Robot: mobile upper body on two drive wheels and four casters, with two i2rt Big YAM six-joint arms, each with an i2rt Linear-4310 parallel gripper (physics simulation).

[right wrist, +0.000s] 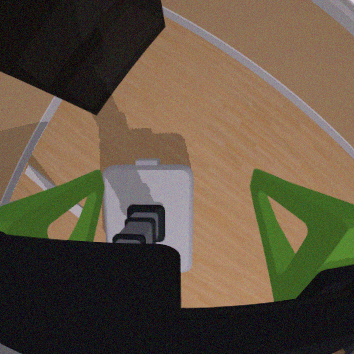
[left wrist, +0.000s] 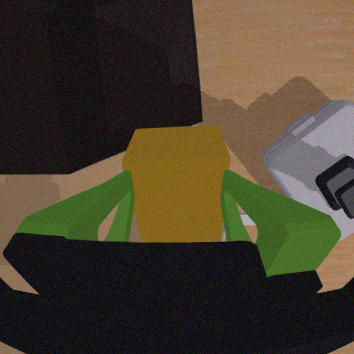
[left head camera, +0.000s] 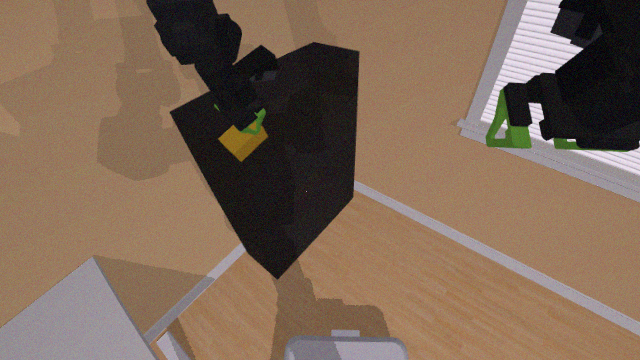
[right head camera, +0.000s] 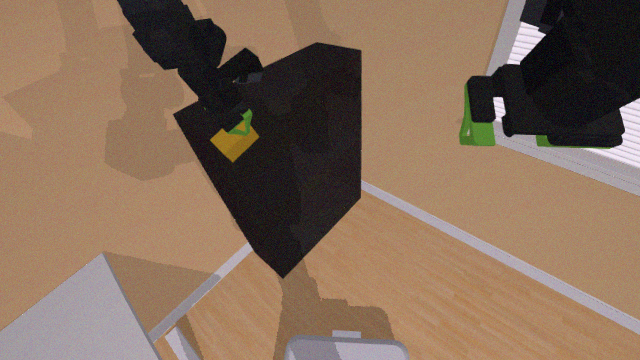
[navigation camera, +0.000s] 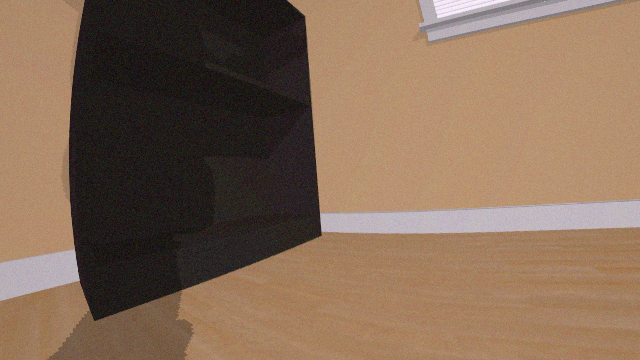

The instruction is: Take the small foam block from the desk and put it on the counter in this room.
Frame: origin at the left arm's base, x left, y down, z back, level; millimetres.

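Where they show: left gripper, fingertip midpoint: (left wrist: 176, 176) (left head camera: 250, 126) (right head camera: 240, 127); right gripper, fingertip midpoint: (right wrist: 176, 177) (left head camera: 521, 142) (right head camera: 499, 140).
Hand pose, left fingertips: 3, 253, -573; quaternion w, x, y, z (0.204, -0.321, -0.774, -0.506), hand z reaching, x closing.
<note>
Each offset is from my left fingertips to the top centre of the thing, as dx, dy, dz. "pt": to the spot under its first point. Level surfaces: height alone.
The yellow foam block {+19, -20, +13} (left head camera: 240, 142) (right head camera: 232, 144) (left wrist: 179, 195) is between the green fingers of my left gripper (left head camera: 245, 125) (right head camera: 237, 127) (left wrist: 176, 176), which is shut on it. In both head views the block shows in front of the black shelf unit. My right gripper (left head camera: 542, 142) (right head camera: 515, 141) (right wrist: 176, 177) is open, with its fingers wide apart and no object between them. A light grey table top {dy +437} (left head camera: 75, 305) (right head camera: 80, 310) shows at the lower left of the head views; I cannot tell whether it is the desk. No counter can be made out.
The black shelf unit (left head camera: 325, 150) (right head camera: 330, 150) (left wrist: 95, 85) (right wrist: 90, 55) (navigation camera: 200, 150) stands by the walls in the corner. A window {pt -1003, +381, -322} (navigation camera: 500, 20) is in the wall to its right. My grey base (left head camera: 345, 350) (right head camera: 347, 350) (left wrist: 310, 165) (right wrist: 175, 215) shows low in the head views.
</note>
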